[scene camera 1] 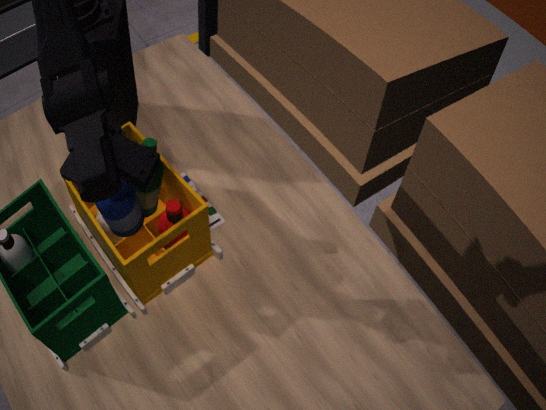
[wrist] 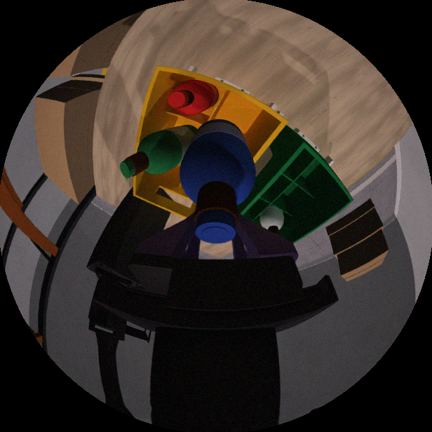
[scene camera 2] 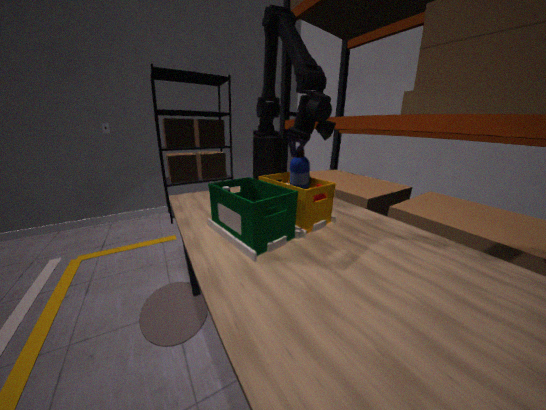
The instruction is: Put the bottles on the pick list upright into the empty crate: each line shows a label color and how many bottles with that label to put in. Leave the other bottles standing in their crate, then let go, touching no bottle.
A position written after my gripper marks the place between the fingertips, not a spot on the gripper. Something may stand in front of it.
I see my gripper (wrist: 215, 215), a blue bottle (scene camera 1: 123, 213), a green bottle (wrist: 158, 152) and a red bottle (scene camera 1: 174, 212).
The blue bottle shows as well in the wrist view (wrist: 217, 172).
